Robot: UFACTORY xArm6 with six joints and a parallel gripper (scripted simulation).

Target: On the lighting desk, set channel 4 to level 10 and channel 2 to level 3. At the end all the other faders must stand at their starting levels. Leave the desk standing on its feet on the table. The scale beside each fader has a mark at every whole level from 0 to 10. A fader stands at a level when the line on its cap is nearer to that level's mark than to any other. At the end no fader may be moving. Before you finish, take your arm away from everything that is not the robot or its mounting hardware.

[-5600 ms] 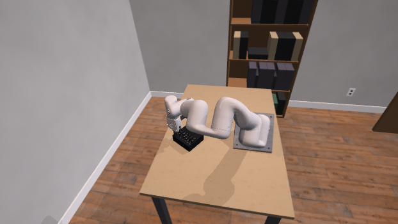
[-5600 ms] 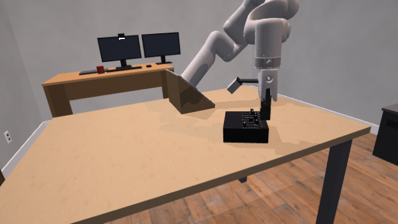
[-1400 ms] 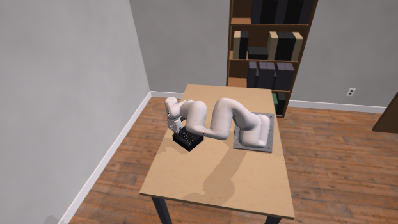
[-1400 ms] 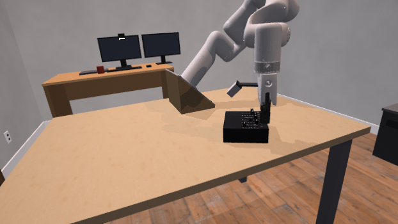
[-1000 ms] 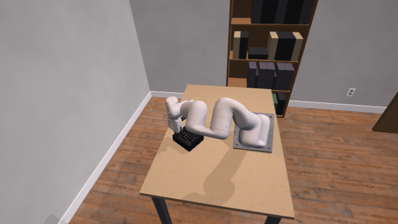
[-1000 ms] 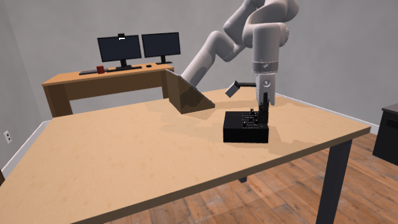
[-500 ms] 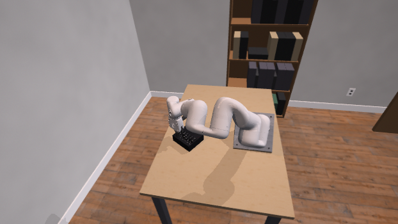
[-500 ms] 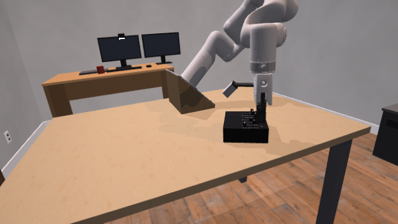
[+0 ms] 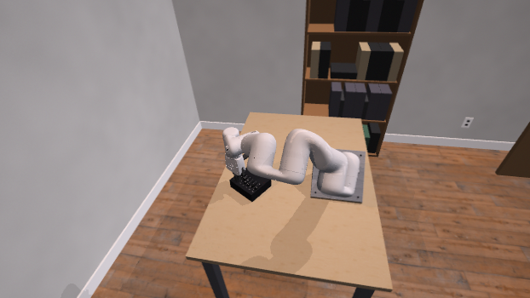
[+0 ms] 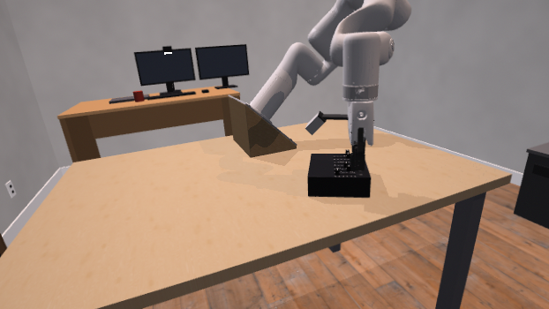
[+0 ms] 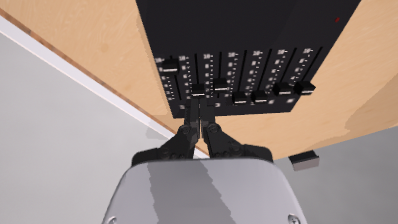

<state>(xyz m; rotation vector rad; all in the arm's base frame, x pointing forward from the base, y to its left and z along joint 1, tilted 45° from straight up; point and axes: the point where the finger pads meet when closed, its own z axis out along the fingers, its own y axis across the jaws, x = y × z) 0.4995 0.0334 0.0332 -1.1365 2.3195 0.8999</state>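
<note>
My hand is 1 cm past the channel 2 cap, 2 cm to the left of it and 1 cm above it. From my hand the other things lie so: channel 3 cap (3 cm behind, 1 cm to the right, 1 cm below); channel 4 cap (4 cm behind, 2 cm to the left, 1 cm below); channel 1 cap (1 cm behind, 5 cm to the right, 1 cm below).
</note>
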